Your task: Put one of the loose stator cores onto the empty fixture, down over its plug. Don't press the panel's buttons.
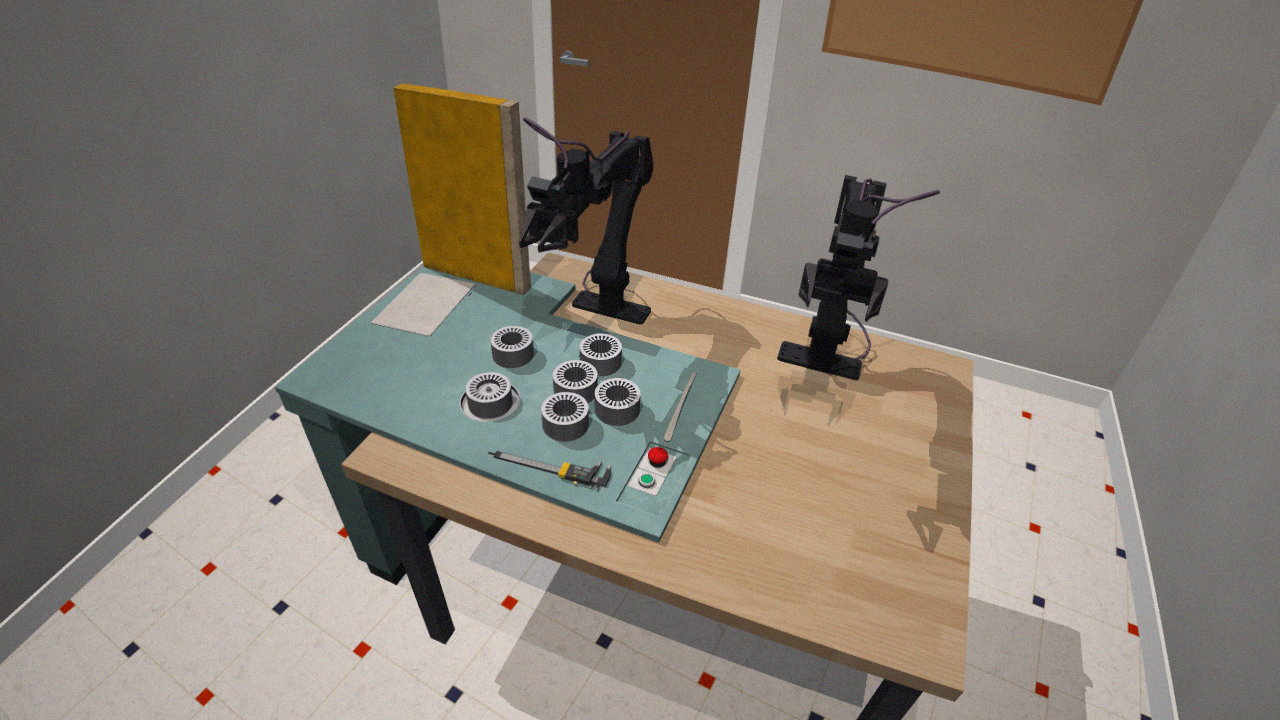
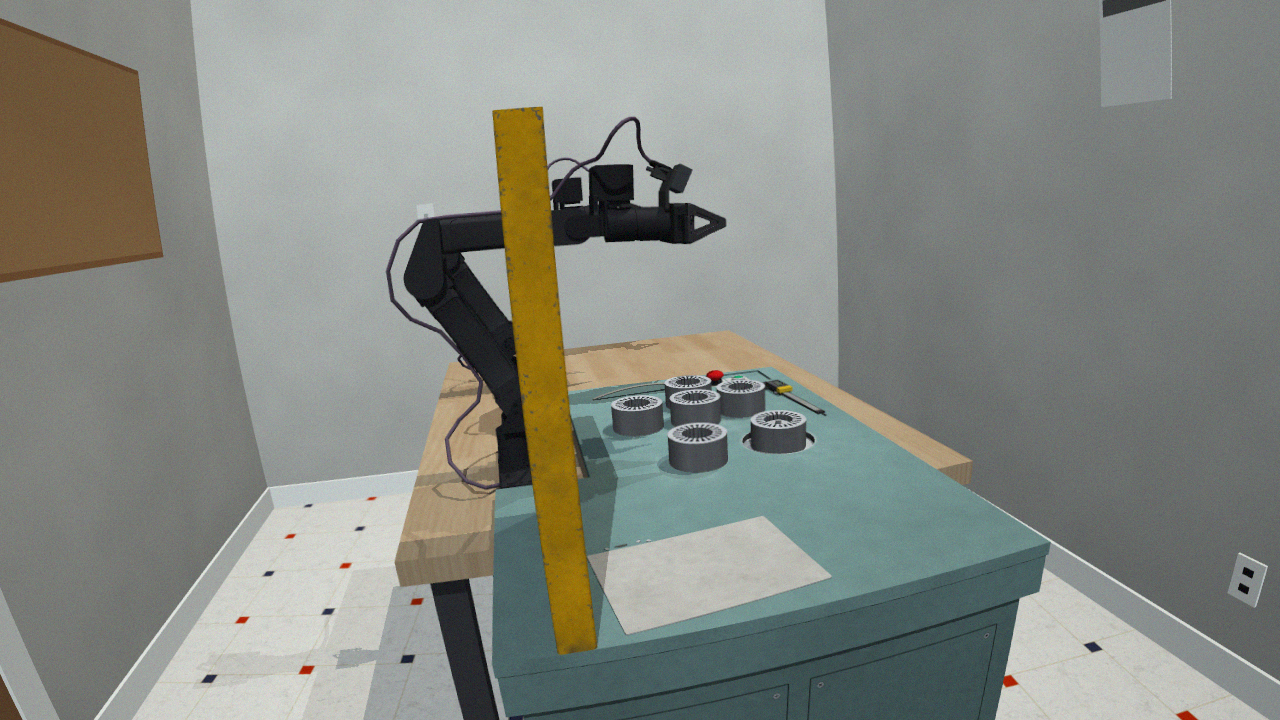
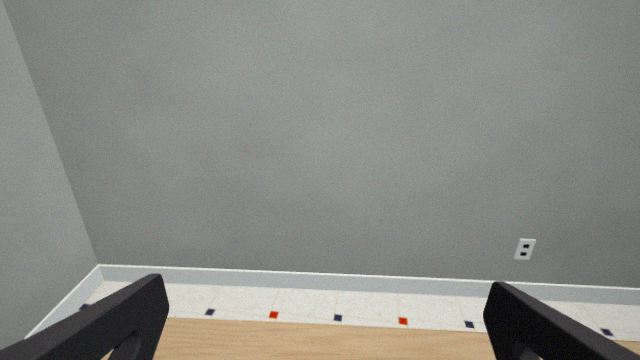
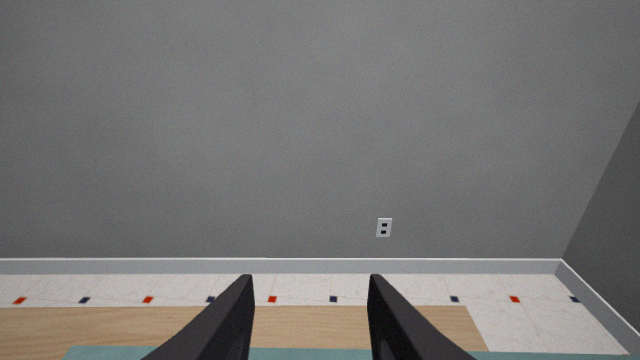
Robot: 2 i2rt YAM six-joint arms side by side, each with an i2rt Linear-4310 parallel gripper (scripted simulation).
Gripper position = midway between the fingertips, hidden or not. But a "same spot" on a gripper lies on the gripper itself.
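Image 1 shows my right gripper and a pale sheet. My right gripper is visible in image 2 (722,222), and so is the pale sheet. In image 3 my right gripper is out of frame; in image 3 the pale sheet is out of frame too. My right gripper is visible in image 4; the pale sheet is out of frame in image 4. On my right gripper, (image 1: 543,235) and (image 4: 228,320) are the same spot. On the pale sheet, (image 1: 434,287) and (image 2: 651,585) are the same spot.
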